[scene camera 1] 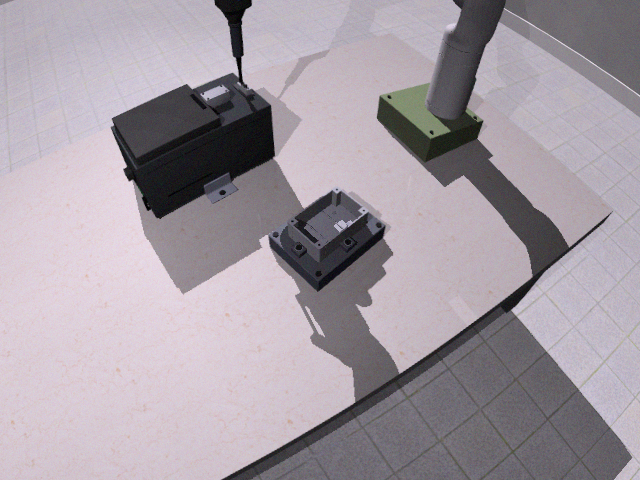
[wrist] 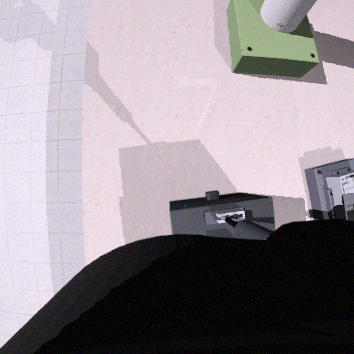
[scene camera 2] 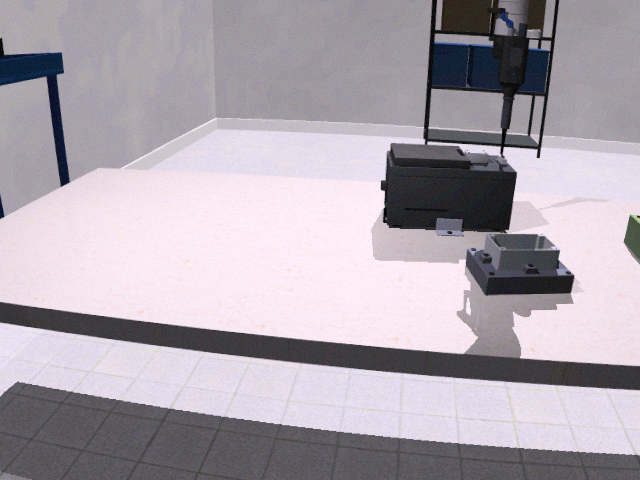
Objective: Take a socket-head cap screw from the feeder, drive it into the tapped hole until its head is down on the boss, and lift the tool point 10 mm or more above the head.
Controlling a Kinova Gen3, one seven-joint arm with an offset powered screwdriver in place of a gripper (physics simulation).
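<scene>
The black screw feeder (scene camera 1: 206, 165) (scene camera 2: 449, 196) (wrist: 190, 220) stands on the table. My screwdriver, in place of a gripper (scene camera 1: 240, 82) (scene camera 2: 501, 152) (wrist: 228, 220), points down with its thin tip at the small metal pick-up piece on the feeder's top, near its far right end. Whether the tip touches a screw or carries one is too small to tell. The grey open-topped housing (scene camera 1: 330, 247) (scene camera 2: 527, 259) sits on a dark fixture plate (scene camera 1: 292, 256) (scene camera 2: 529, 284) (wrist: 314, 192), well apart from the tip. The tapped hole cannot be singled out among the housing's corner bosses.
The green block (scene camera 1: 403, 117) (wrist: 272, 64) under the arm's base stands to the feeder's right in scene camera 1. A small metal bracket (scene camera 1: 212, 194) (scene camera 2: 448, 224) sticks out at the feeder's foot. A shelf rack (scene camera 2: 428, 105) and a blue bench (scene camera 2: 55, 118) stand behind the table.
</scene>
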